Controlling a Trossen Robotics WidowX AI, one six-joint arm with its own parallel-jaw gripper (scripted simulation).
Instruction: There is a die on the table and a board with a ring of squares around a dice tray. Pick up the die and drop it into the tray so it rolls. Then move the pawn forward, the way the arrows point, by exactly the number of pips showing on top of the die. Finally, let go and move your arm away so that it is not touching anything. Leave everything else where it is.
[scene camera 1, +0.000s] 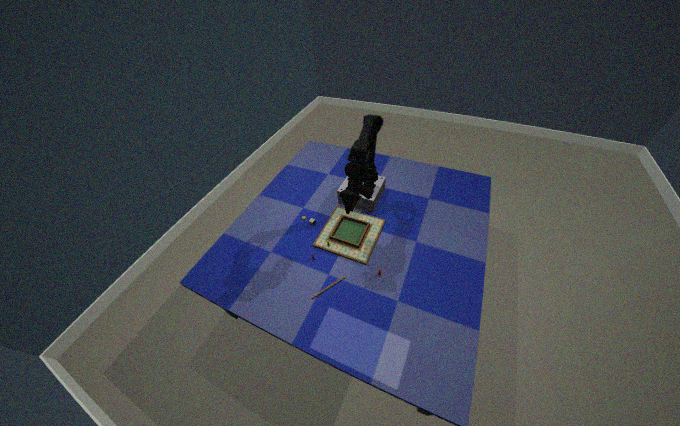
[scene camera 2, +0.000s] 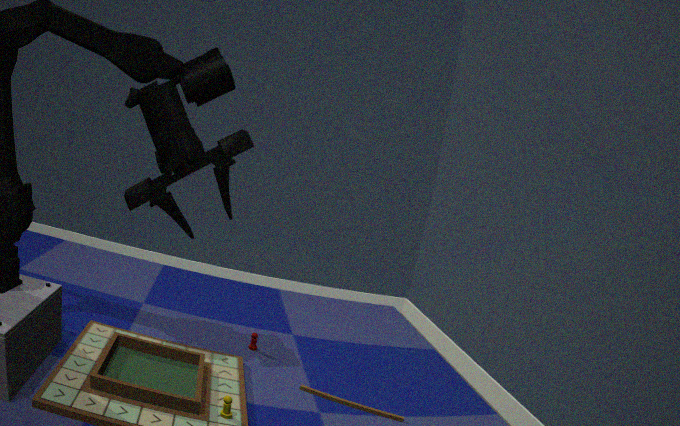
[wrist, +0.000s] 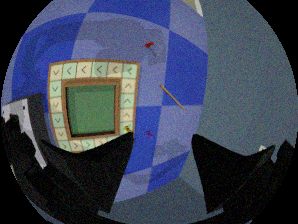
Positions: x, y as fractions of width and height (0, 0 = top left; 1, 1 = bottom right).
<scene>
My gripper (scene camera 2: 0.31, 0.54) is 65 cm from the lens. A green dice tray (scene camera 2: 0.20, 0.86): 71 cm from the lens.
</scene>
